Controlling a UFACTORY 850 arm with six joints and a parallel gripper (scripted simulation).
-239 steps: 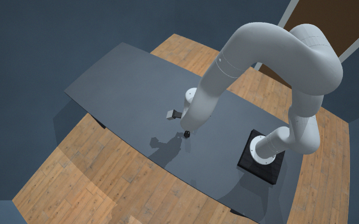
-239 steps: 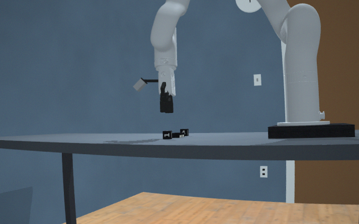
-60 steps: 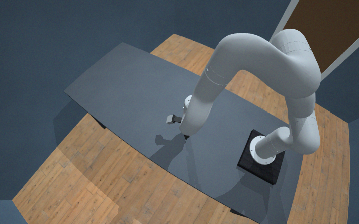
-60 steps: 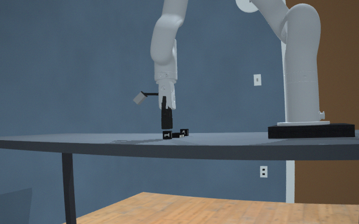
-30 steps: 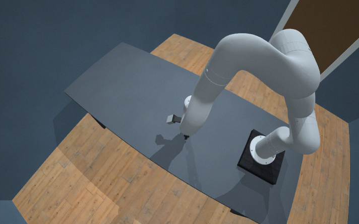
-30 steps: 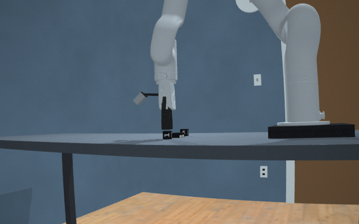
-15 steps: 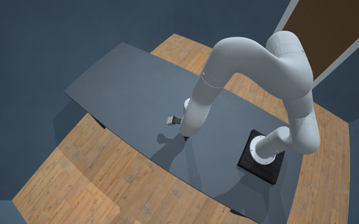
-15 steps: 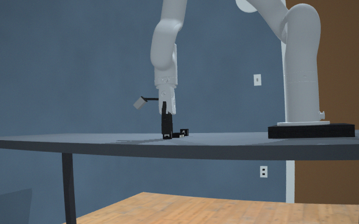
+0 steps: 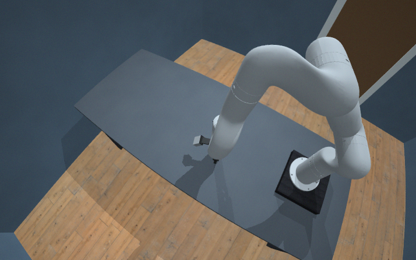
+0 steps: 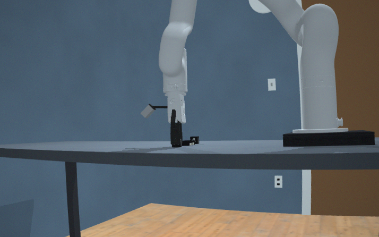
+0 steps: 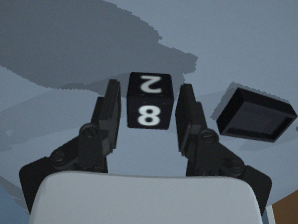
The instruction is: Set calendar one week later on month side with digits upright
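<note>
My gripper is now 1 cm above the calendar cube. Also, from my hand: black tray (10 cm to the right, 3 cm ahead, 2 cm below).
</note>
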